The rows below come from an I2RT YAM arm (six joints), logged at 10 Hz.
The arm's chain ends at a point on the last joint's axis. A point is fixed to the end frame.
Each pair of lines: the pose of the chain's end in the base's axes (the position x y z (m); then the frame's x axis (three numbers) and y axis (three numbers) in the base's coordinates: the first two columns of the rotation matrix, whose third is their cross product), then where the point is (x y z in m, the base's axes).
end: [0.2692 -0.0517 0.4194 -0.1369 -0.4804 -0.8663 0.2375 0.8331 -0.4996]
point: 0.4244 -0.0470 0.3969
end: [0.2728 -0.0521 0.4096 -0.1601 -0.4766 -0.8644 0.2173 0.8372 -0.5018]
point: 0.4272 -0.0463 0.3825
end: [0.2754 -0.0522 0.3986 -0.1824 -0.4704 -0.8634 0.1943 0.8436 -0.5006]
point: 0.4289 -0.0448 0.3668
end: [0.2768 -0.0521 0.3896 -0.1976 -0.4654 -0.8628 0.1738 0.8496 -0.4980]
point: 0.4294 -0.0428 0.3543
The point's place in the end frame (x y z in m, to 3 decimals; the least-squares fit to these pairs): -0.004 0.052 0.148
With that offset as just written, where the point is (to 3 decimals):
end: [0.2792 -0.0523 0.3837 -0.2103 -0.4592 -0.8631 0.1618 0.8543 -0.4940]
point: 0.431 -0.042 0.346
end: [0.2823 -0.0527 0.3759 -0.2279 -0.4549 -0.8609 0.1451 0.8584 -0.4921]
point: 0.433 -0.041 0.335
